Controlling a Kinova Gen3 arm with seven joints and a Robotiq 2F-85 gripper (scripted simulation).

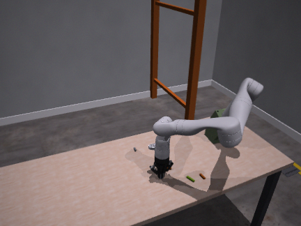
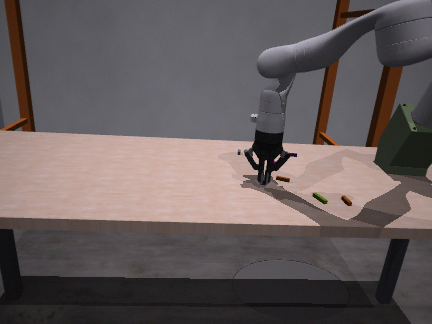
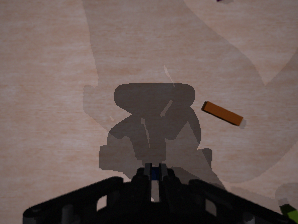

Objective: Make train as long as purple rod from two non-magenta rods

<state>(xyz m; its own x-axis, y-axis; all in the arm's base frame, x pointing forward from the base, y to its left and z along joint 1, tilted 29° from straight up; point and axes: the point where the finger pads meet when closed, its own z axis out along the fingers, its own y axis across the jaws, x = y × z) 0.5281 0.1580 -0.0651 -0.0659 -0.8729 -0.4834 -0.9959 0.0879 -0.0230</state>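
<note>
Right now my hand is 20 mm above the blue rod. From my hand the other things lie so: magenta rod 190 mm to the right, 80 mm behind, 30 mm below; then lime rod 140 mm behind, 70 mm to the left, 30 mm below; then grey rod 300 mm to the right, 30 mm below, 30 mm ahead.
</note>
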